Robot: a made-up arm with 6 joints.
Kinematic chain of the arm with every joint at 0, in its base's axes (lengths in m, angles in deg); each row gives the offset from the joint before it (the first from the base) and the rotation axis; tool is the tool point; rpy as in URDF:
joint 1: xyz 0 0 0.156 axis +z
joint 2: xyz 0 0 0 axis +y
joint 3: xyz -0.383 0 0.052 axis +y
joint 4: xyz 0.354 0 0.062 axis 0.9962 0 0.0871
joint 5: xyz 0 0 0 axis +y
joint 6: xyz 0.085 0 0.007 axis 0.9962 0 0.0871
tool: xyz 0 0 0 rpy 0 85 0
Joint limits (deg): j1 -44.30..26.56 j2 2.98..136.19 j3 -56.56..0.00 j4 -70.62..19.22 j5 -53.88..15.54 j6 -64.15..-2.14
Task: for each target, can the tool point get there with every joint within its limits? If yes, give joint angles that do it. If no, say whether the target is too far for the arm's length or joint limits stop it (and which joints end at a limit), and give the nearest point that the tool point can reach.
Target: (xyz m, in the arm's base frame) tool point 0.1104 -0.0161 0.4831
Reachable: yes | joints -9.30 27.26 -27.62 -3.26 -23.90 -35.76
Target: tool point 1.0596 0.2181 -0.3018
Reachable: no: too far | nearest point 0.5016 0.1032 0.0060 | short by 0.648 m
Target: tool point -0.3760 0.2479 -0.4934
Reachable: no: joint limits stop it (at a limit: joint 1, joint 2, joint 4) | nearest point 0.0582 0.0749 0.0138 | short by 0.690 m
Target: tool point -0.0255 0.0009 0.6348
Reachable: yes | joints 8.06 20.75 -47.20 -4.53 -41.66 -55.23
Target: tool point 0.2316 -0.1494 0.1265
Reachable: yes | joints -33.62 97.41 -16.49 -5.35 -28.80 -8.30
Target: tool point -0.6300 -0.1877 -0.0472
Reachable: no: joint limits stop it (at a limit: joint 1, joint 2, joint 3, joint 5) | nearest point 0.0131 -0.0431 0.0376 | short by 0.665 m
